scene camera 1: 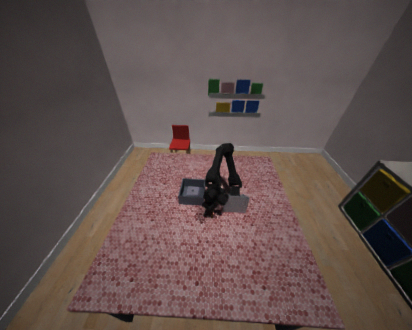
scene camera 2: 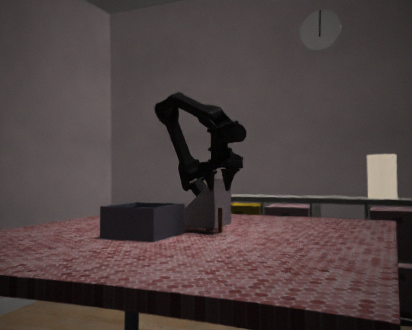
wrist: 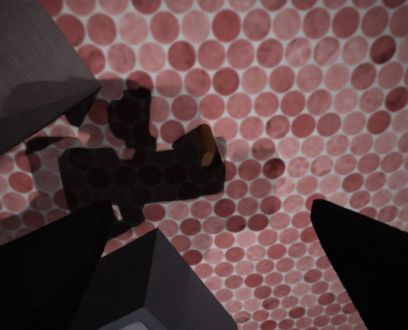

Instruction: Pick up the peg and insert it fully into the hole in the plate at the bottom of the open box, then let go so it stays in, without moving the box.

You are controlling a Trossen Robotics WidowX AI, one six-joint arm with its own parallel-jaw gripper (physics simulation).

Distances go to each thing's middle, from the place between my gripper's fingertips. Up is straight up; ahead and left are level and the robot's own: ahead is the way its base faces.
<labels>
I see the brown peg (wrist: pixel 210 157) 10 cm below my hand. Round my hand: dark grey box (scene camera 2: pixel 146 222): 18 cm ahead, 17 cm to the right, 9 cm below.
</labels>
